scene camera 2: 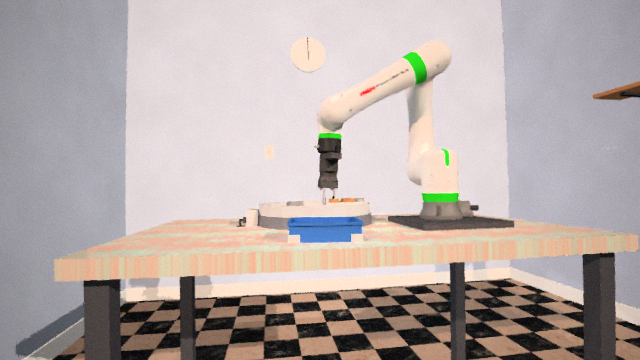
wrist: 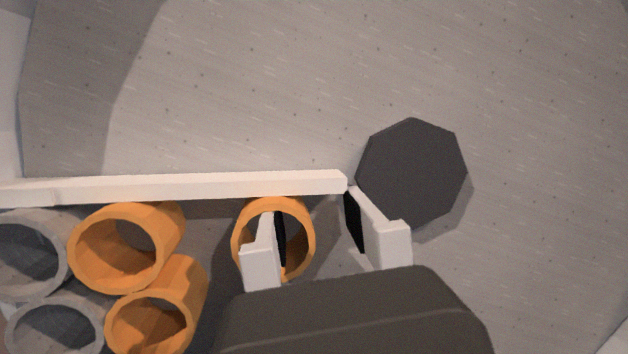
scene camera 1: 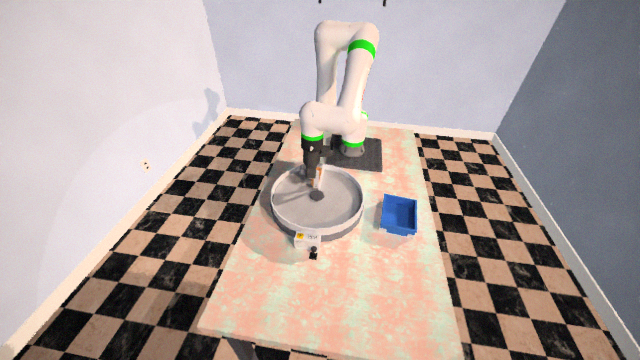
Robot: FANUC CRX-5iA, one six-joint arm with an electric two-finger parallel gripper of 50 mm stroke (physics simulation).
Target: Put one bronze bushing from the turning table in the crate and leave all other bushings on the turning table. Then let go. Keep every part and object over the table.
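Pixels of known places: gripper, fingertip midpoint: (scene camera 2: 328, 204) (wrist: 313, 212) (scene camera 1: 316, 184); arm's base, origin of the base link: (scene camera 2: 440, 217) (scene camera 1: 351, 150).
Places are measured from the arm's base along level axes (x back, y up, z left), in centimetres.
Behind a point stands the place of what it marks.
A bronze bushing (wrist: 270, 203) @[x -33.4, y 6.9, z -20.3 cm] stands alone beside the white bar on the turning table (scene camera 1: 340, 205) @[x -47.3, y 3.2, z -11.3 cm] (scene camera 2: 280, 209) @[x -57.7, y 4.5, z -8.1 cm] (wrist: 250, 100) @[x -33.4, y 3.2, z -15.6 cm]. Two more bronze bushings (wrist: 172, 220) @[x -28.5, y 5.0, z -20.6 cm] (wrist: 196, 277) @[x -28.6, y 4.5, z -24.0 cm] sit to its left, with grey bushings (wrist: 61, 250) @[x -24.6, y 7.0, z -20.2 cm] (wrist: 50, 298) @[x -23.5, y 7.0, z -22.2 cm] beyond them. My gripper (scene camera 2: 329, 197) @[x -35.4, y 4.8, z -21.9 cm] (wrist: 313, 212) @[x -35.4, y 4.8, z -21.9 cm] is partly open, low over the turning table. In the wrist view its left finger overlaps the lone bushing's opening, and its right finger is apart, near the bar's end. Whether the left finger touches the bushing cannot be told. The blue crate (scene camera 1: 398, 215) @[x -49.4, y -1.6, z 15.3 cm] (scene camera 2: 325, 232) @[x -52.9, y 0.4, z 21.1 cm] is on the table; no bushing shows in it.
The white bar (wrist: 175, 187) @[x -29.3, y 5.7, z -18.9 cm] runs from the turning table's rim towards its dark hub (scene camera 1: 317, 195) @[x -41.8, y 4.0, z -21.4 cm] (wrist: 412, 172) @[x -41.3, y 4.0, z -21.2 cm]. A small control box (scene camera 1: 307, 240) @[x -66.0, y 3.7, z -25.9 cm] (scene camera 2: 251, 217) @[x -65.5, y 1.2, z -20.9 cm] sits at the turning table's front. The robot's base plate (scene camera 1: 367, 160) @[x -10.3, y 0.1, z 7.6 cm] (scene camera 2: 480, 222) @[x 0.2, y -0.1, z 18.0 cm] lies behind.
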